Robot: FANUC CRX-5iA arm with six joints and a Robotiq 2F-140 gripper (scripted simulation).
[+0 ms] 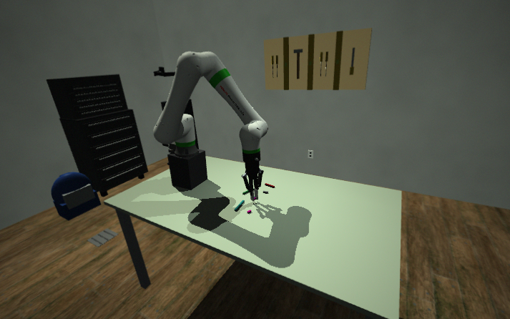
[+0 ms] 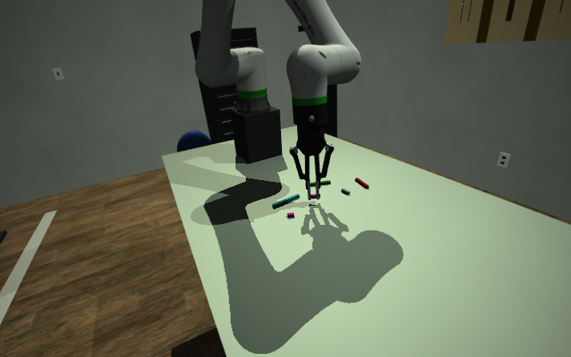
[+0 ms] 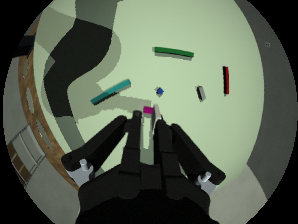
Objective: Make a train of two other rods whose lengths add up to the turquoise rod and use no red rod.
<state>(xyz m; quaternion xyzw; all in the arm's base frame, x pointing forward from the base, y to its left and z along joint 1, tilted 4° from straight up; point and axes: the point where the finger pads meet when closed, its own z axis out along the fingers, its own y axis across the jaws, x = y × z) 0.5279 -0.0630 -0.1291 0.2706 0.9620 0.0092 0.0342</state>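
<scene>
Right now my hand is 50 mm above the blue rod, 40 mm to the right of it and 20 mm past it. From my hand the other things lie so: green rod: 90 mm to the left, 90 mm behind, 50 mm below; grey rod: 120 mm to the left, 50 mm below, 10 mm ahead; turquoise rod: 60 mm to the right, 60 mm behind, 50 mm below.
</scene>
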